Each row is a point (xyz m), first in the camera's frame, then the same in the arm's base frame.
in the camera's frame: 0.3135 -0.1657 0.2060
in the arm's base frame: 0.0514 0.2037 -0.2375
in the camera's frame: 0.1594 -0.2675 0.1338
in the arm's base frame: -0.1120 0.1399 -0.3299
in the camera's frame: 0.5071 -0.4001 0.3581
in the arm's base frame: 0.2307 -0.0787 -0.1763
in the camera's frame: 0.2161 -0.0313 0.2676
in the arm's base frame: -0.0335 0.3178 -0.1321
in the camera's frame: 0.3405 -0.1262 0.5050
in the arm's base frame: 0.0899 0.1451 0.0571
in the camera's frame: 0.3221 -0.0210 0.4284
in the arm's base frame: 0.0775 0.2700 0.0182
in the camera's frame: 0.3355 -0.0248 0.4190
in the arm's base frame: 0.0903 0.2685 0.0074
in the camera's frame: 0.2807 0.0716 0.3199
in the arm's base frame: 0.0403 0.3946 -0.0537
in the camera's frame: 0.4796 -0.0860 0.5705
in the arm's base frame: 0.2335 0.1536 0.1247
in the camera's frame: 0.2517 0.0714 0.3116
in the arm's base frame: 0.0111 0.3988 -0.0601
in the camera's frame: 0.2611 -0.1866 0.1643
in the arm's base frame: -0.0036 0.2004 -0.2809
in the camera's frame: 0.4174 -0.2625 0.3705
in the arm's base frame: 0.1522 0.0535 -0.1170
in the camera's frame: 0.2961 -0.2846 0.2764
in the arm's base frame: 0.0269 0.0700 -0.2069
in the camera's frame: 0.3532 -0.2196 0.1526
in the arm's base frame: 0.0853 0.1669 -0.3070
